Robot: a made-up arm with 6 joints.
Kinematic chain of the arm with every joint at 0, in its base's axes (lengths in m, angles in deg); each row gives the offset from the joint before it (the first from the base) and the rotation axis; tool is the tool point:
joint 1: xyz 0 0 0.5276 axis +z
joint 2: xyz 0.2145 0 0 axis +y
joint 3: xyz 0 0 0.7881 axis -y
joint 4: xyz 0 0 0.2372 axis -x
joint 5: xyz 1.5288 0 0 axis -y
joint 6: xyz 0.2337 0 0 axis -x
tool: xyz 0 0 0
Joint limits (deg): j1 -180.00..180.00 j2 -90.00..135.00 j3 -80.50..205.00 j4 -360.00..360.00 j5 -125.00..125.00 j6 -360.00..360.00
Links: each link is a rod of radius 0.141 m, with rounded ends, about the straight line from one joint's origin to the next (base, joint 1, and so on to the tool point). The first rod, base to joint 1, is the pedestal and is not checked.
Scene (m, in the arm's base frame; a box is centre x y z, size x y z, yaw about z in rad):
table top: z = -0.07
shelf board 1: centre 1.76 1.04 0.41 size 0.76 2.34 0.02 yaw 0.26
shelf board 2: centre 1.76 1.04 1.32 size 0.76 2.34 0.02 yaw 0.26
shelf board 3: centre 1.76 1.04 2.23 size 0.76 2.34 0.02 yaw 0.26
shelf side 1: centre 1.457 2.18 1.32 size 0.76 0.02 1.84 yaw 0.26
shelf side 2: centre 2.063 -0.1 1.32 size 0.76 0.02 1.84 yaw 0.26
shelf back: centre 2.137 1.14 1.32 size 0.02 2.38 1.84 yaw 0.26
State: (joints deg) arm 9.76 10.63 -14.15 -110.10 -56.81 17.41
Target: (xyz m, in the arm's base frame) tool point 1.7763 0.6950 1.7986
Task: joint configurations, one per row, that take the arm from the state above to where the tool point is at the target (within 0.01 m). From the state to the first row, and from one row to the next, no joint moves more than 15 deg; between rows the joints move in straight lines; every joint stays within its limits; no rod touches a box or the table.
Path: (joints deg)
1: 8.23 -4.11 -26.79 -106.58 -67.96 17.41
2: 6.70 -18.84 -39.42 -103.06 -79.12 17.41
3: 5.17 -33.58 -52.06 -99.54 -90.27 17.41
4: 3.64 -48.32 -64.70 -96.02 -101.43 17.41
5: 7.45 -43.93 -50.84 -99.41 -91.09 17.41
6: 11.25 -39.53 -36.98 -102.79 -80.76 17.41
7: 15.06 -35.14 -23.12 -106.18 -70.42 17.41
8: 15.43 -21.98 -11.96 -108.48 -64.79 17.41
9: 15.80 -8.83 -0.79 -110.79 -59.15 17.41
10: 16.17 4.32 10.38 -113.10 -53.51 17.41

